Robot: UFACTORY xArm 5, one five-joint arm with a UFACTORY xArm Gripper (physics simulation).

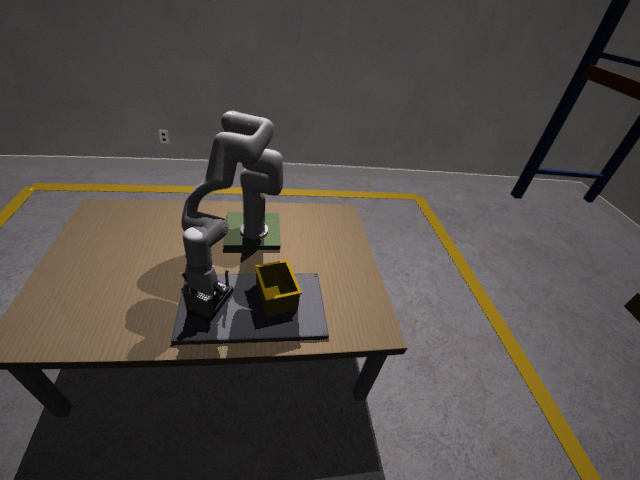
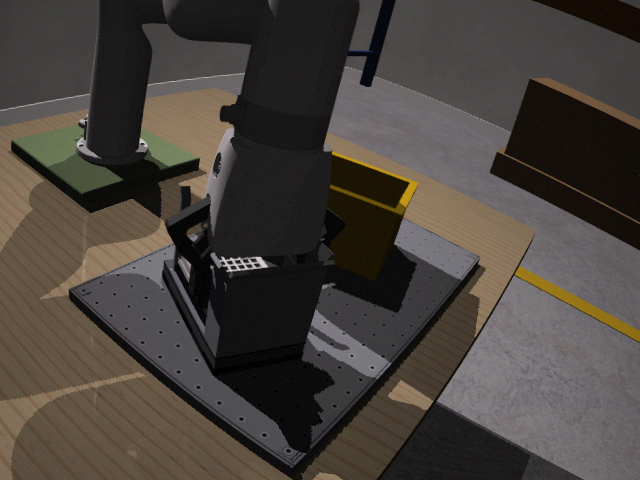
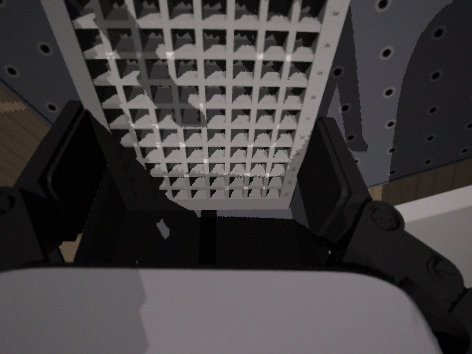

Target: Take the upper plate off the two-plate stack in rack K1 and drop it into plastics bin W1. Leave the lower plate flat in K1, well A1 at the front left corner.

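Places are measured from the arm's base along level axes (x ahead, y left, z up), in millimetres.
Pixels of known places: gripper, between the fingertips: (image 1: 205, 298) (image 3: 205, 137); arm's base, origin of its link: (image 1: 254, 230) (image 2: 111, 150).
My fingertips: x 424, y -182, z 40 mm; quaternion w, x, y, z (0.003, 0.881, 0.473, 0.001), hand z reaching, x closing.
Note:
For each thing: its top centre in the pictures, then the offset to it from my fingertips. Level surfaces: height alone.
- upper plate, centre of its top: (image 3: 202, 107) (image 2: 238, 280) (image 1: 208, 293) 16 mm back, 9 mm left, 6 mm up
- rack K1, centre of its top: (image 3: 178, 305) (image 2: 245, 216) (image 1: 207, 279) 23 mm back, 11 mm left, 73 mm up
- Plastics bin W1, centre of its top: (image 2: 349, 174) (image 1: 277, 278) 31 mm back, 252 mm left, 53 mm up
- wooden table, height of its surface: 60 mm down
The upper plate (image 2: 242, 264) (image 3: 215, 147) is pale grey with a grid of square wells. It lies flat in rack K1 (image 1: 200, 308) (image 2: 263, 315), a deep dark box on the pegboard. My gripper (image 1: 204, 293) (image 2: 258, 253) (image 3: 205, 137) points down over the rack, its fingers wide apart along the plate's two long sides. The pads look to be against those sides, so it is shut on the upper plate. The lower plate and well A1 are hidden. Plastics bin W1 (image 1: 280, 305) (image 2: 361, 242) is yellow, open at the top and stands right of the rack.
The dark pegboard (image 1: 312, 310) (image 2: 124, 310) carries the rack and the bin on the wooden table (image 1: 103, 242) (image 2: 67, 413). My arm's base stands on a green block (image 1: 235, 227) (image 2: 46, 149) behind them. The bin's walls rise close beside my gripper.

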